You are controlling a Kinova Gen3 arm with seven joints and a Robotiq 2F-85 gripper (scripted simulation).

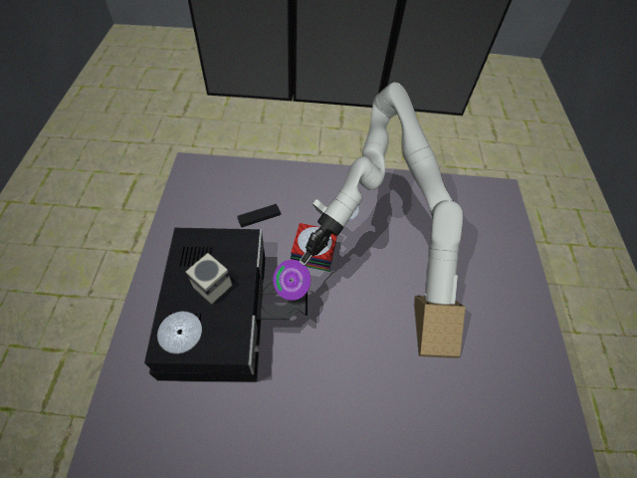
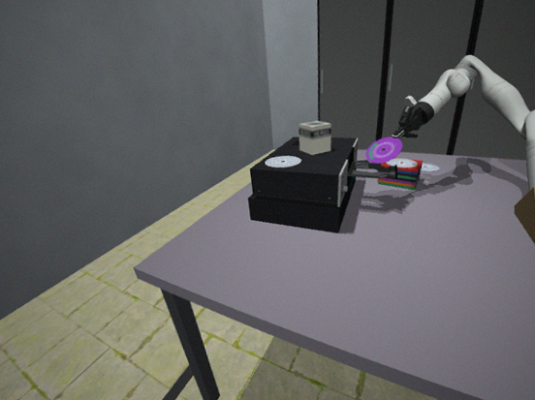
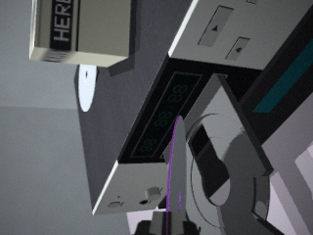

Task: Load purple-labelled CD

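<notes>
My hand is 50 mm to the right of the purple-labelled CD, 40 mm above it and 30 mm short of it. Also, from my hand: black remote 290 mm to the right, 230 mm below, 230 mm ahead; then beige box 260 mm ahead, 110 mm to the left.
</notes>
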